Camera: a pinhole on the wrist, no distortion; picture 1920 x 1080 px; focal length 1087.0 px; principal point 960.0 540.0 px. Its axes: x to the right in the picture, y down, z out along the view. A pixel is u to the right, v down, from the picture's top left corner.
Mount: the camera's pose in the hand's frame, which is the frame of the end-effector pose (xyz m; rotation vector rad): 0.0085 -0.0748 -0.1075 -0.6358 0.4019 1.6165
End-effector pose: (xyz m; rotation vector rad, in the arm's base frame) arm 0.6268 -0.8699 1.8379 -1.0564 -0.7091 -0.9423
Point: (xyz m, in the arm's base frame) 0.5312 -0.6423 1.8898
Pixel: 220.0 672.6
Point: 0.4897 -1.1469 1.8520
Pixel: behind the camera
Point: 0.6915 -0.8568 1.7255
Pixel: 1550.6 799.7
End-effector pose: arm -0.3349 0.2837 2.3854 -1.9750 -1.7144 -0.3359
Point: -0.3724 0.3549 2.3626
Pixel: 404.9 128.2
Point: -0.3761 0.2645 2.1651
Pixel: 581.3 891.9
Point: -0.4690 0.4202 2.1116
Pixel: 101.1 567.4
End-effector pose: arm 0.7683 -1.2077 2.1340 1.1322 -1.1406 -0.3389
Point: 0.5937 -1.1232 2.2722
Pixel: 1279.3 561.8
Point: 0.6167 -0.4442 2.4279
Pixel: outside the picture
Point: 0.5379 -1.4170 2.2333
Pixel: 539.9 105.0
